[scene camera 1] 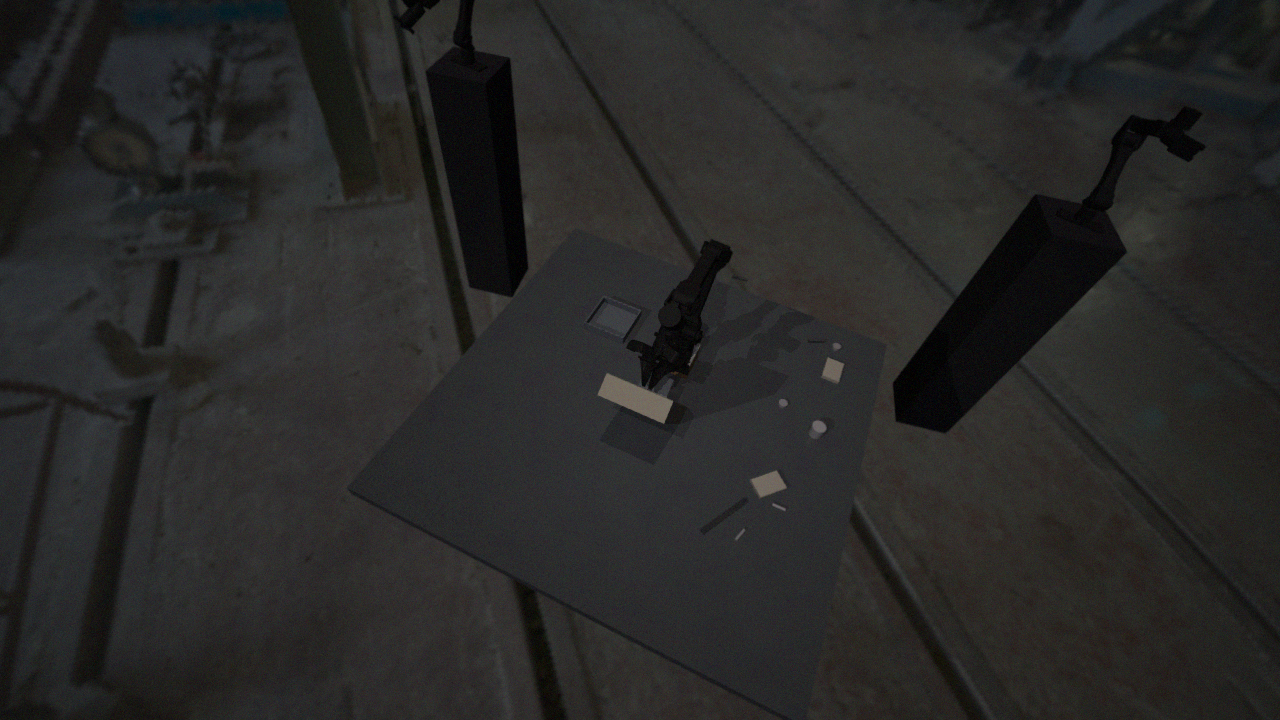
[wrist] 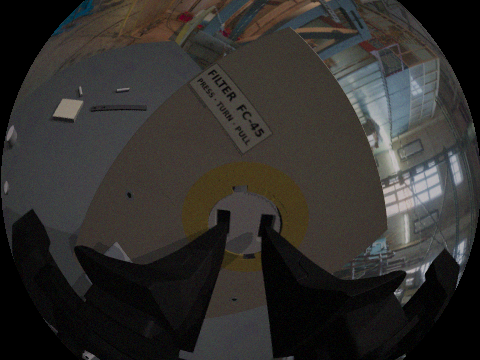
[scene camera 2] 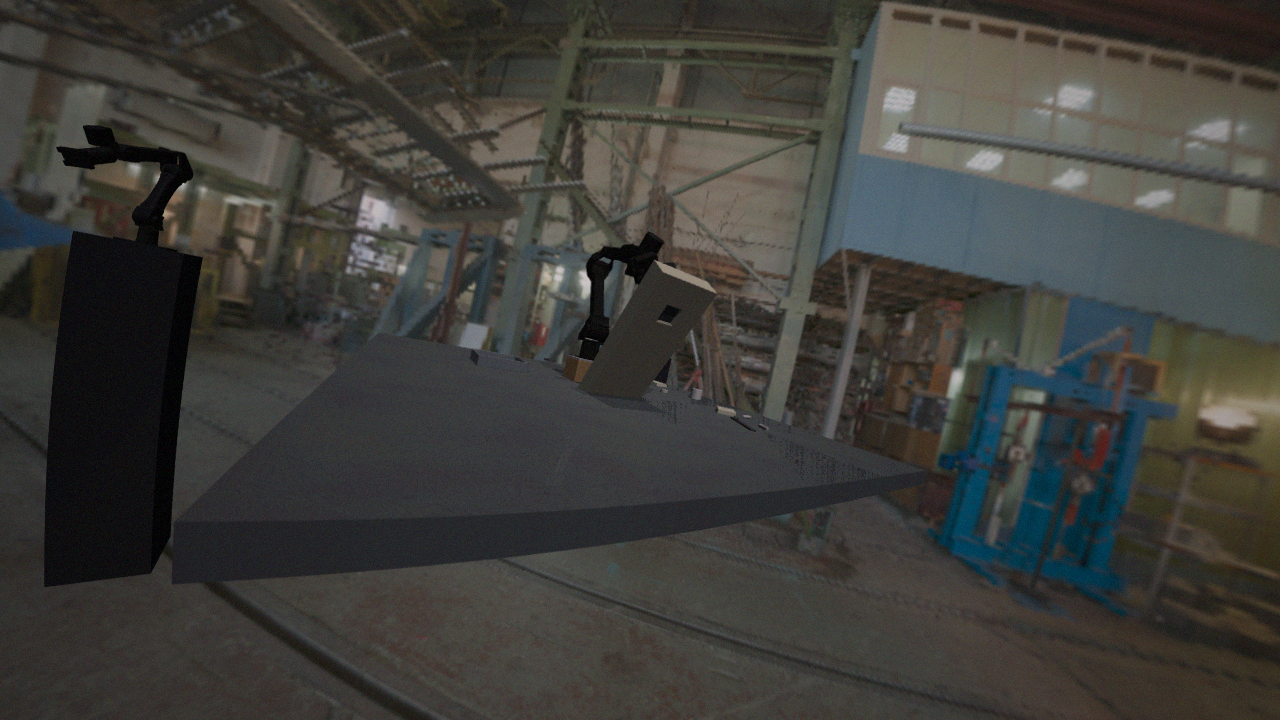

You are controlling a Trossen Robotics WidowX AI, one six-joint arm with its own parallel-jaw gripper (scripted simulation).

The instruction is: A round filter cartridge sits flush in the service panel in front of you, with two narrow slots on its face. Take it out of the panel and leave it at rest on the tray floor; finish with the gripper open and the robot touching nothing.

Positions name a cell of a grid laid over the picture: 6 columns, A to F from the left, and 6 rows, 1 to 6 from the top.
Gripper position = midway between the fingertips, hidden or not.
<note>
I see my gripper (scene camera 1: D4), a round filter cartridge (wrist: D4) and a beige service panel (scene camera 1: D4).
My gripper also shows in the wrist view (wrist: D4). Scene camera 1 misses the round filter cartridge, which is hidden by the beige service panel. Scene camera 2 does not show the round filter cartridge, which is hidden by the beige service panel.
</note>
